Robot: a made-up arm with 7 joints. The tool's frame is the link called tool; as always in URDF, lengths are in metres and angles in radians. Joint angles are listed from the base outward. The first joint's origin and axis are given. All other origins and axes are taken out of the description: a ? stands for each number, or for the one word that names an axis. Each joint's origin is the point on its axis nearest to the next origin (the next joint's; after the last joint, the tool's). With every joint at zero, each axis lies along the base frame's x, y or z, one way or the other. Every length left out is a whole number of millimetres.
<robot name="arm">
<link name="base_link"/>
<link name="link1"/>
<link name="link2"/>
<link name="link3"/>
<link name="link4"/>
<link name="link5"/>
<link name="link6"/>
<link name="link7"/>
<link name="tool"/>
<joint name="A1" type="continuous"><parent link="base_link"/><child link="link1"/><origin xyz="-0.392 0 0.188" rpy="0 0 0"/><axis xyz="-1 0 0"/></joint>
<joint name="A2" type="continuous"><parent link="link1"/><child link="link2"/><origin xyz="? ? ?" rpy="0 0 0"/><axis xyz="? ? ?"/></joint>
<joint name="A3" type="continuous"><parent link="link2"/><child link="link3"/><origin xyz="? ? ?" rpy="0 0 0"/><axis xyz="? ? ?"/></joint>
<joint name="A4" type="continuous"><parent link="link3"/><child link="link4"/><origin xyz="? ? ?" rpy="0 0 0"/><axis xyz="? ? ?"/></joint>
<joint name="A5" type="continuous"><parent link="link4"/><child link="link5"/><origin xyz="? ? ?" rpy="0 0 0"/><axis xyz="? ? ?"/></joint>
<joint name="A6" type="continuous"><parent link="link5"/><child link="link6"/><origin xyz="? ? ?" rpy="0 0 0"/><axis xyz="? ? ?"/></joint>
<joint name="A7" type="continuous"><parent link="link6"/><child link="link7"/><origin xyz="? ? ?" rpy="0 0 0"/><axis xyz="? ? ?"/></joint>
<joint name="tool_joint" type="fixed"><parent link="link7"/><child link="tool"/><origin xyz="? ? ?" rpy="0 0 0"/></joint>
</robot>
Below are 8 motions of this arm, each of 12 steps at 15 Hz.
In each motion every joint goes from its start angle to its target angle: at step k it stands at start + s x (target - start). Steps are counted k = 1, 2, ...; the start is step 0. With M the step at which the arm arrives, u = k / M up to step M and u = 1 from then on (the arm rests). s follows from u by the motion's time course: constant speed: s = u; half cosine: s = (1 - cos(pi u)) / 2; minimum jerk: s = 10 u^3 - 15 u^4 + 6 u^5.
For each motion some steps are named. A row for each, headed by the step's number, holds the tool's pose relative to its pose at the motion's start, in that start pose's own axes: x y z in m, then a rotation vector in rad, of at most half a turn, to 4 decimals.
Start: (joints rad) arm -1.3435 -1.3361 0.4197 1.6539 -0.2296 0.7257 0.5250
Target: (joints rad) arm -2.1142 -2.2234 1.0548 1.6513 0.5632 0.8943 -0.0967
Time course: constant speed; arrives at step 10
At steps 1, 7, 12:
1: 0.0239 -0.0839 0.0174 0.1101 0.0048 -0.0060
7: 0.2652 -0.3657 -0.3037 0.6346 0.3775 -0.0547
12: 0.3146 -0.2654 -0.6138 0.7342 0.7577 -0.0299

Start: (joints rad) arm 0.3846 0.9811 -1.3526 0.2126 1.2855 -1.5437 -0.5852
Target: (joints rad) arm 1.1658 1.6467 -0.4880 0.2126 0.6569 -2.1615 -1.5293
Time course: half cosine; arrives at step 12
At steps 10, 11, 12:
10: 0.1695 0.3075 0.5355 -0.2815 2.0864 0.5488
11: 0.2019 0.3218 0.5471 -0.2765 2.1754 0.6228
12: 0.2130 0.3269 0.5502 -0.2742 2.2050 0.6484

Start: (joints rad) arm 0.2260 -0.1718 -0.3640 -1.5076 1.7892 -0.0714 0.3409
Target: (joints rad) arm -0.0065 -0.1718 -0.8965 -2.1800 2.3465 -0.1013 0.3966
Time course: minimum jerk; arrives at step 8
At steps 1, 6, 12:
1: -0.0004 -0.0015 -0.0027 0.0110 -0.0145 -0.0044
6: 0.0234 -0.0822 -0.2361 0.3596 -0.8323 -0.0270
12: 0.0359 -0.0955 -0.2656 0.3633 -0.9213 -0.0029

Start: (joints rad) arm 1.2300 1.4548 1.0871 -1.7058 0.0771 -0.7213 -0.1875
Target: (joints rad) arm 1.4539 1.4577 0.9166 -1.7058 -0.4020 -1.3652 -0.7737
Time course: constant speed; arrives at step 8
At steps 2, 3, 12:
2: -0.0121 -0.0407 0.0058 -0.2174 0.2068 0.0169
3: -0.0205 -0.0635 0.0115 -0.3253 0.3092 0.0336
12: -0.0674 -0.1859 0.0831 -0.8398 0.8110 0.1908

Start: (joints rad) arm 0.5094 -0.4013 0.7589 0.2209 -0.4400 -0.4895 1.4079
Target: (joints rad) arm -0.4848 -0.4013 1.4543 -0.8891 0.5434 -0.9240 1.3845
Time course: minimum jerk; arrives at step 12
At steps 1, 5, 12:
1: -0.0007 -0.0017 0.0045 0.0071 -0.0008 -0.0027
5: -0.0731 -0.2042 0.2823 0.5105 -0.0271 -0.1309
12: -0.2101 -0.8978 0.4367 1.5430 0.0654 -0.0107

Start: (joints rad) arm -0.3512 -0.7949 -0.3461 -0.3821 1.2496 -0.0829 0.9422
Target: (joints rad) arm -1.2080 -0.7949 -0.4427 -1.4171 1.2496 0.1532 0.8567
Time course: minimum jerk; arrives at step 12
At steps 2, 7, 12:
2: -0.0099 0.0042 0.0025 0.0184 -0.0265 0.0038
7: -0.1086 0.1452 -0.0076 0.1927 -0.5617 -0.0577
12: -0.0744 0.2717 -0.0369 0.1387 -0.8751 -0.1772

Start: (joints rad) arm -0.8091 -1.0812 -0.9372 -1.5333 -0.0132 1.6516 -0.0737
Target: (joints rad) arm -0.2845 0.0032 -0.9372 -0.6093 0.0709 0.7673 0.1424
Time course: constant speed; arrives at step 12
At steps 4, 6, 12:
4: -0.0926 -0.2916 0.0414 0.6062 0.1267 -0.2892
6: -0.1865 -0.4180 0.0299 0.9360 0.1165 -0.3433
12: -0.5305 -0.6282 -0.1621 1.8304 -0.1928 -0.0339

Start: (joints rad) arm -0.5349 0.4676 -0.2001 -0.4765 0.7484 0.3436 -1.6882
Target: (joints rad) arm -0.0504 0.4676 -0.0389 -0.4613 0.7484 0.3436 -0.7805
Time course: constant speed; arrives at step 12
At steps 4, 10, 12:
4: -0.0351 0.0358 0.0740 0.1678 -0.1651 -0.0001
10: -0.1333 0.0900 0.1610 0.4143 -0.4068 0.0914
12: -0.1765 0.1070 0.1796 0.4930 -0.4804 0.1460

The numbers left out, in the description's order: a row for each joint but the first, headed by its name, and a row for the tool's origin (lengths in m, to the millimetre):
A2: xyz 0 0.386 -0.001, axis 0 -1 0
A3: xyz 0.038 0 0.026, axis -1 0 0
A4: xyz 0 -0.023 0.358, axis 0 0 1
A5: xyz -0.234 0.108 0, axis 1 0 0
A6: xyz 0 -0.265 0.387, axis 0 -1 0
A7: xyz -0.002 0 0.046, axis 1 0 0
tool: xyz 0 0.213 -0.085

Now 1 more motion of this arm.
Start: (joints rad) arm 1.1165 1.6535 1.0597 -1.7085 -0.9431 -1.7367 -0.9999
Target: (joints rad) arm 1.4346 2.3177 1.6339 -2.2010 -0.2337 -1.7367 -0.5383
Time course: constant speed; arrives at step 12
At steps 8, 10, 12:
8: 0.2468 -0.1183 -0.1331 0.7911 -0.5372 0.8771
10: 0.2979 -0.1309 -0.1395 1.0032 -0.6222 1.1068
12: 0.3394 -0.1400 -0.1354 1.2233 -0.6862 1.3335

